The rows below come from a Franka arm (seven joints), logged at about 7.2 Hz.
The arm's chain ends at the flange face. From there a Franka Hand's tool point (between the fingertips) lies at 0.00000 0.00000 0.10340 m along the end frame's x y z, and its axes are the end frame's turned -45 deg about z.
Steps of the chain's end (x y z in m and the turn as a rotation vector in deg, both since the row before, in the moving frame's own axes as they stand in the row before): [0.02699, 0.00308, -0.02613, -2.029, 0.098, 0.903]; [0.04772, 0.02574, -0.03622, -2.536, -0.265, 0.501]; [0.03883, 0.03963, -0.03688, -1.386, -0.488, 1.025]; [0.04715, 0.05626, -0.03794, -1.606, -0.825, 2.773]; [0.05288, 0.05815, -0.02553, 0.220, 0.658, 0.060]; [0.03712, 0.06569, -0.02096, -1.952, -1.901, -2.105]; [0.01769, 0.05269, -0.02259, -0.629, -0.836, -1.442]
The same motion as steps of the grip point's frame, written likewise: [0.01442, 0.02396, -0.02619, -1.504, -1.365, 0.903]; [0.01196, 0.05483, -0.03632, -1.606, -1.981, 0.501]; [-0.00297, 0.05660, -0.03691, -0.635, -1.325, 1.025]; [-0.00957, 0.07404, -0.03799, -0.552, -1.719, 2.773]; [-0.00261, 0.07907, -0.02554, -0.310, 0.621, 0.060]; [-0.02511, 0.07285, -0.02108, -0.036, -2.724, -2.105]; [-0.02662, 0.04953, -0.02261, 0.146, -1.036, -1.442]
